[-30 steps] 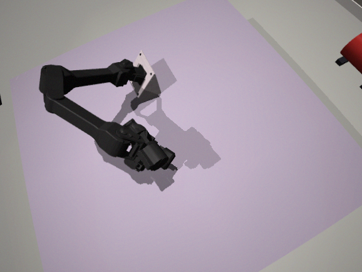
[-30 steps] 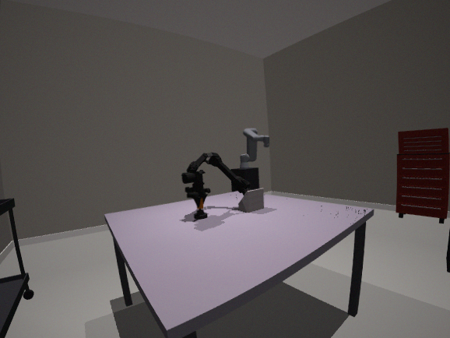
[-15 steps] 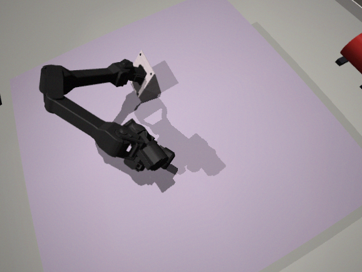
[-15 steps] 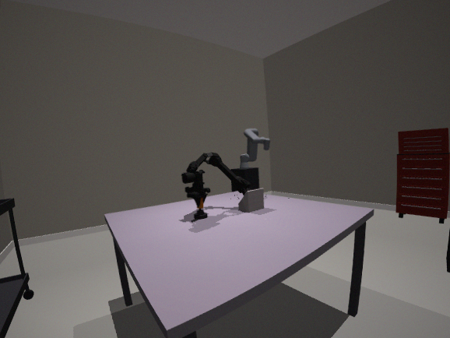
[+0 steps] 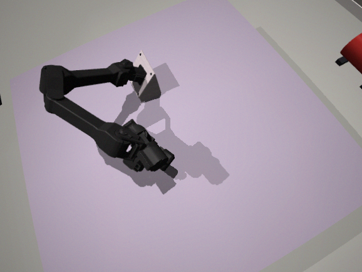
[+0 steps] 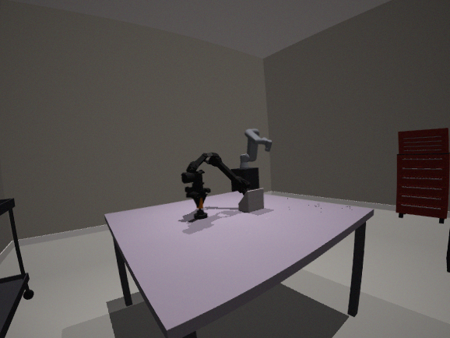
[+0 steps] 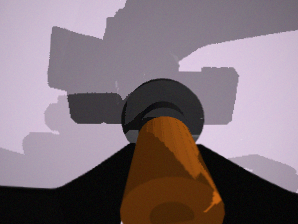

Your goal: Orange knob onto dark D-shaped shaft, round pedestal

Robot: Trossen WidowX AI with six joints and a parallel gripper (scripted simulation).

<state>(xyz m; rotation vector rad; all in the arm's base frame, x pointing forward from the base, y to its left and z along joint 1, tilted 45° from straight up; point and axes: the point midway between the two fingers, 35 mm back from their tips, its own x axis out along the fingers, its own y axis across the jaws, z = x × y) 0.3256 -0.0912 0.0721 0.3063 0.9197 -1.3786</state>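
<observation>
Now: gripper tip 20 mm below the orange knob. The rest, counted from my gripper tip: dark pedestal (40 mm below).
</observation>
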